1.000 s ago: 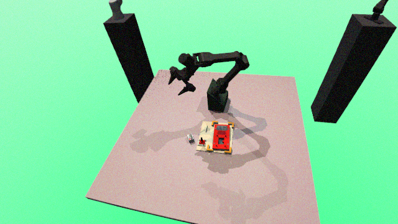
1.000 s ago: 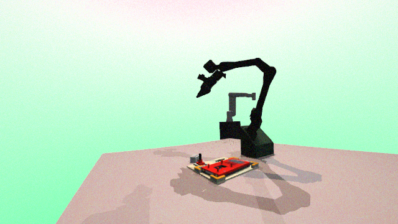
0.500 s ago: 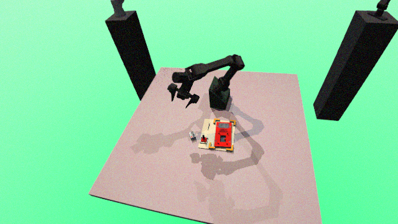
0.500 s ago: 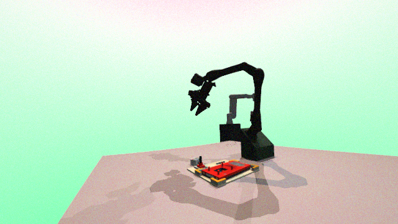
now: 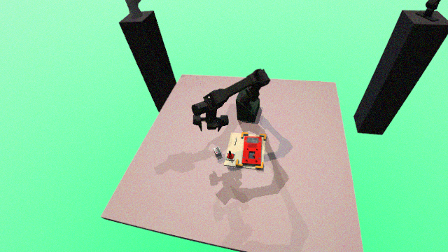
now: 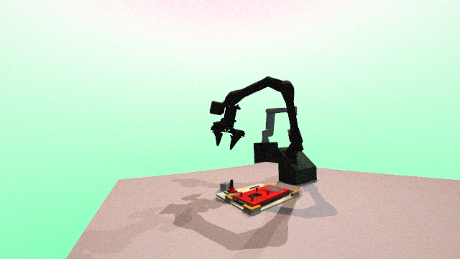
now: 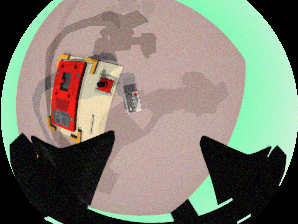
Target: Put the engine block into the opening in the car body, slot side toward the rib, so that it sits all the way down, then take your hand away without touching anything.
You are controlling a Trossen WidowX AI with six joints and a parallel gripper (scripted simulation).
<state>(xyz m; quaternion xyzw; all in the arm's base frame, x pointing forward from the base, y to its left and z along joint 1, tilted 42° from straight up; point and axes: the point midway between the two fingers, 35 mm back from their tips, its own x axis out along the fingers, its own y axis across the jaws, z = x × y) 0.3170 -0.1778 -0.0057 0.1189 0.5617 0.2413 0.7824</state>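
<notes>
Right now the grey engine block is 180 mm below my gripper tip, 30 mm to the left of it and 10 mm ahead of it.
</notes>
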